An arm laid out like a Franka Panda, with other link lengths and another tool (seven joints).
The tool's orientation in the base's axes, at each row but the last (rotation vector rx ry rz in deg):
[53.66 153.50 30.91]
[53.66 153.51 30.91]
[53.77 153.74 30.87]
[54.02 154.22 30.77]
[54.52 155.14 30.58]
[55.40 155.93 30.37]
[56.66 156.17 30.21]
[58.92 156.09 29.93]
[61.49 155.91 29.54]
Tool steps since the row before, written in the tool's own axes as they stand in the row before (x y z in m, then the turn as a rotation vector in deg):
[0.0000 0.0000 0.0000 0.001 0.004 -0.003]
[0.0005 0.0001 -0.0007 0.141 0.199 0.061]
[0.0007 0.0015 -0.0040 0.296 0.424 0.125]
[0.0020 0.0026 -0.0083 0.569 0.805 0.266]
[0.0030 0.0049 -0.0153 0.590 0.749 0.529]
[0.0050 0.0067 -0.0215 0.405 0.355 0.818]
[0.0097 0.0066 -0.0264 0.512 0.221 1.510]
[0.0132 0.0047 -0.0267 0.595 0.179 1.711]
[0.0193 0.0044 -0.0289 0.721 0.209 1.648]
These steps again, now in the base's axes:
[0.0000 0.0000 0.0000 0.000 0.003 0.004]
[-0.0006 0.0002 0.0006 0.023 0.250 0.013]
[-0.0011 0.0005 0.0042 0.050 0.529 0.033]
[-0.0029 0.0010 0.0084 0.099 1.016 0.036]
[-0.0045 0.0014 0.0156 0.136 1.058 -0.228]
[-0.0066 0.0024 0.0220 0.142 0.731 -0.636]
[-0.0114 0.0041 0.0262 0.190 0.887 -1.330]
[-0.0147 0.0052 0.0258 0.161 0.965 -1.535]
[-0.0194 0.0089 0.0278 0.070 1.056 -1.469]

